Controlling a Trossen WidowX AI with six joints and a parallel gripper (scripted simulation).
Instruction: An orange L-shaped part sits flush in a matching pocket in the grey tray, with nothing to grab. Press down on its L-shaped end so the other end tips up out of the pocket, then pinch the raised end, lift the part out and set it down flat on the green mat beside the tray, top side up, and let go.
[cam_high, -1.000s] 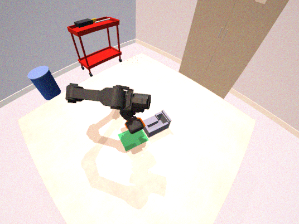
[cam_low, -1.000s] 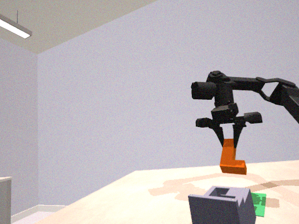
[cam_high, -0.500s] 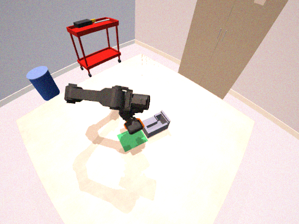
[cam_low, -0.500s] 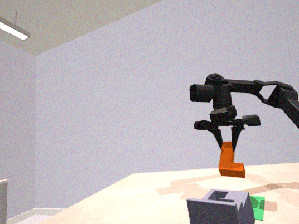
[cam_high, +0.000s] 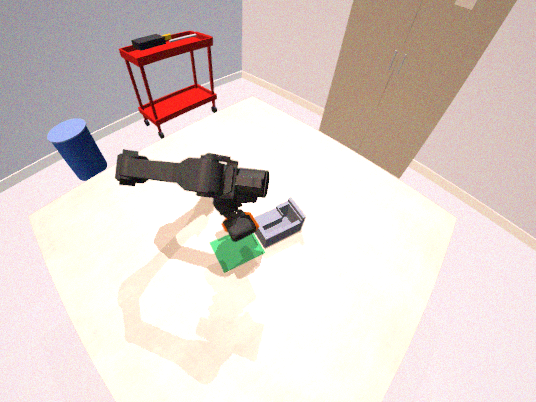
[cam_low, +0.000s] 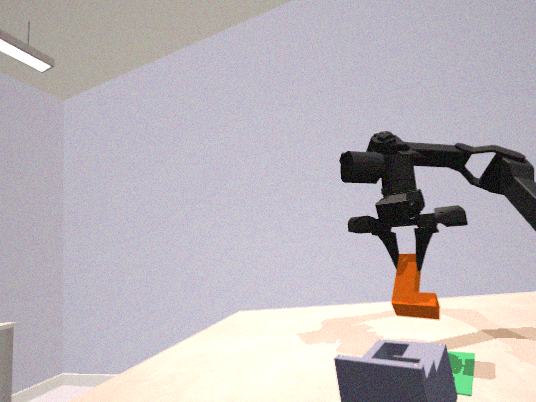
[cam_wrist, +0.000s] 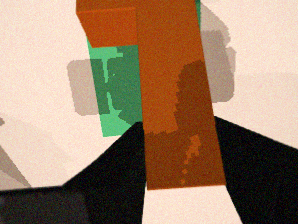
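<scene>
My gripper tip is 40 mm to the right of the orange L-shaped part and 30 mm above it. Also, from my gripper tip: green mat 170 mm below.
</scene>
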